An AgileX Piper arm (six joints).
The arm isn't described. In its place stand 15 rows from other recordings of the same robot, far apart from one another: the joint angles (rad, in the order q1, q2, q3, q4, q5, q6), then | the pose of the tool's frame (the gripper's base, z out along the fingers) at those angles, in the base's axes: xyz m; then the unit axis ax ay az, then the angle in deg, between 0 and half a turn.
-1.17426, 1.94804, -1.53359, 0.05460, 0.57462, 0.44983 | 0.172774 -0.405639 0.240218 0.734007 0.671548 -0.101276 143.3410
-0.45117, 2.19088, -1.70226, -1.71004, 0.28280, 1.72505 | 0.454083 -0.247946 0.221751 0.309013 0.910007 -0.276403 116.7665
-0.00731, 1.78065, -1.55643, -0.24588, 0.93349, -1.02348 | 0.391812 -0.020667 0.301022 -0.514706 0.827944 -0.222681 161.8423
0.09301, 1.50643, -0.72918, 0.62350, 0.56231, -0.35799 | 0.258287 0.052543 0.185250 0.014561 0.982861 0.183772 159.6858
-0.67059, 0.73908, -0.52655, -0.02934, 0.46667, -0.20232 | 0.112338 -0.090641 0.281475 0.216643 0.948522 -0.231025 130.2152
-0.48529, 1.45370, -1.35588, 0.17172, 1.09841, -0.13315 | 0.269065 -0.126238 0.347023 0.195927 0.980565 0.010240 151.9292
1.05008, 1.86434, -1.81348, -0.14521, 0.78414, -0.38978 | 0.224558 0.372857 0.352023 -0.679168 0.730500 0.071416 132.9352
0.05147, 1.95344, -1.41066, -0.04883, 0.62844, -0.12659 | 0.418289 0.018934 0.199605 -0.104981 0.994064 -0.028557 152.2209
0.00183, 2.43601, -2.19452, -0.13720, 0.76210, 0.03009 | 0.546662 -0.007593 0.188307 -0.019424 0.998084 -0.058748 142.4842
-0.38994, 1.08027, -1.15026, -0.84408, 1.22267, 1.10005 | 0.146627 -0.129380 0.399987 0.610007 0.723023 -0.324235 138.3426
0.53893, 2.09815, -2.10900, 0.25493, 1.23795, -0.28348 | 0.384199 0.255013 0.314112 -0.380912 0.911495 0.155183 157.5988
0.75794, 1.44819, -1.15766, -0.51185, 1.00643, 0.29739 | 0.235011 0.170593 0.303420 -0.321295 0.939380 -0.119725 148.8792
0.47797, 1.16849, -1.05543, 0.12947, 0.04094, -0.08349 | 0.236851 0.123238 0.407426 -0.210567 0.948214 0.237805 97.4884
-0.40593, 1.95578, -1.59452, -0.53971, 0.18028, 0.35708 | 0.429948 -0.193919 0.285826 0.140752 0.964728 -0.222459 119.2070
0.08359, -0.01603, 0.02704, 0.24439, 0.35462, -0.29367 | 0.051966 0.012026 0.174018 -0.105489 0.993189 0.049480 105.5250
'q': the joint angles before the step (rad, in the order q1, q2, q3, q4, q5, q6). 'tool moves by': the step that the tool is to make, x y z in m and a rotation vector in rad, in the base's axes. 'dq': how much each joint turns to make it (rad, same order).
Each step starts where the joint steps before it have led.
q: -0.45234, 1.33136, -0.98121, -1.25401, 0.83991, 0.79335
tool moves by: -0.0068, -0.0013, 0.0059, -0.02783, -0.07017, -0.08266
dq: -0.00026, -0.01098, 0.00002, -0.04497, 0.05629, 0.11042
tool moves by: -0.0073, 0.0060, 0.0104, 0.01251, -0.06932, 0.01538
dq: 0.00026, -0.04888, -0.00002, 0.03646, -0.02537, 0.00097
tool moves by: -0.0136, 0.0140, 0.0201, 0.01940, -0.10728, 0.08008
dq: 0.00003, -0.10012, -0.00013, 0.08988, -0.07922, -0.05704
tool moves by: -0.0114, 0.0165, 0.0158, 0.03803, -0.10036, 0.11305
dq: 0.00011, -0.09306, 0.00019, 0.14810, -0.09573, -0.10374
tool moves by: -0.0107, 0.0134, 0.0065, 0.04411, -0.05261, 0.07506
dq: 0.00014, -0.06918, 0.00964, 0.14972, -0.04165, -0.10952
